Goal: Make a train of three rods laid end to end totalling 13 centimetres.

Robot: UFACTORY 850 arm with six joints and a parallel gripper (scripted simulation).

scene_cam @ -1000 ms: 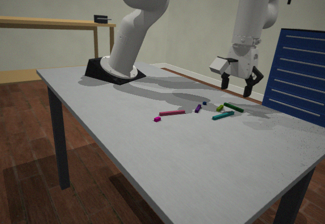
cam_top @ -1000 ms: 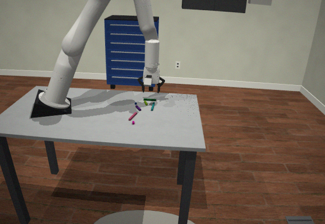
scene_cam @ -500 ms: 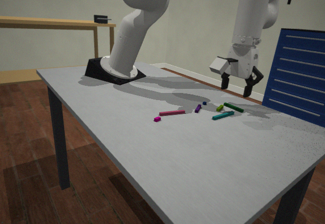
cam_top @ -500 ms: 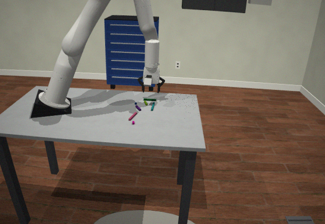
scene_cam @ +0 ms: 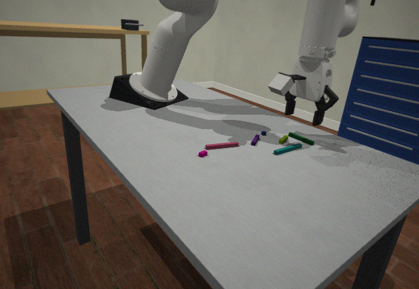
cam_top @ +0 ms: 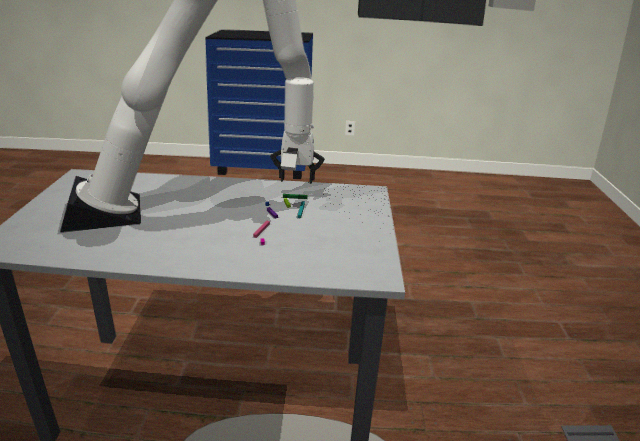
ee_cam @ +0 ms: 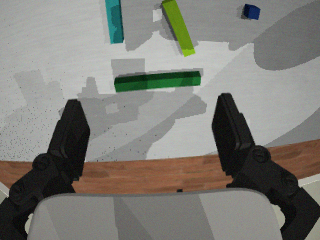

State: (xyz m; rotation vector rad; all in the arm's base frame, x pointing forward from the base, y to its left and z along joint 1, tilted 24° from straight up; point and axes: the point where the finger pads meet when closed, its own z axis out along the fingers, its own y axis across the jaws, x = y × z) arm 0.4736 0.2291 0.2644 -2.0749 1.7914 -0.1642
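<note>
Now: hand 8 cm past the blue rod, 7 cm above it and 6 cm to the left of it. Round my hand: lime rod: 7 cm below, 3 cm to the right, 2 cm behind; green rod: 7 cm below, 2 cm to the left, 1 cm behind; turquoise rod: 7 cm below, 6 cm to the right, 4 cm ahead.
</note>
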